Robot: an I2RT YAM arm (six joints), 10 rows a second.
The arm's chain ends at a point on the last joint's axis. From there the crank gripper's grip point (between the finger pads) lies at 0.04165 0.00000 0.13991 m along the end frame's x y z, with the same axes.
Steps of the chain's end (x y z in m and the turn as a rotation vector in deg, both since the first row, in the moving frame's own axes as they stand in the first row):
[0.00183, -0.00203, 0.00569, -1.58, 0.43, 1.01]
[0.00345, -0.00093, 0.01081, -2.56, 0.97, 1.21]
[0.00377, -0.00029, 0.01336, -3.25, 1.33, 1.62]
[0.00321, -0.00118, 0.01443, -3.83, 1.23, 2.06]
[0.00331, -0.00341, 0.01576, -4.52, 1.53, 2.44]
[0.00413, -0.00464, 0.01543, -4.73, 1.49, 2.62]
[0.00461, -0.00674, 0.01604, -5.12, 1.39, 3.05]
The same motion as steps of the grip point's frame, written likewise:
[0.00284, 0.00257, 0.00531, -1.58, 0.43, 1.01]
[0.00574, 0.00621, 0.00993, -2.56, 0.97, 1.21]
[0.00688, 0.00884, 0.01210, -3.25, 1.33, 1.62]
[0.00601, 0.00968, 0.01314, -3.83, 1.23, 2.06]
[0.00675, 0.00942, 0.01409, -4.52, 1.53, 2.44]
[0.00744, 0.00883, 0.01375, -4.73, 1.49, 2.62]
[0.00759, 0.00800, 0.01433, -5.12, 1.39, 3.05]

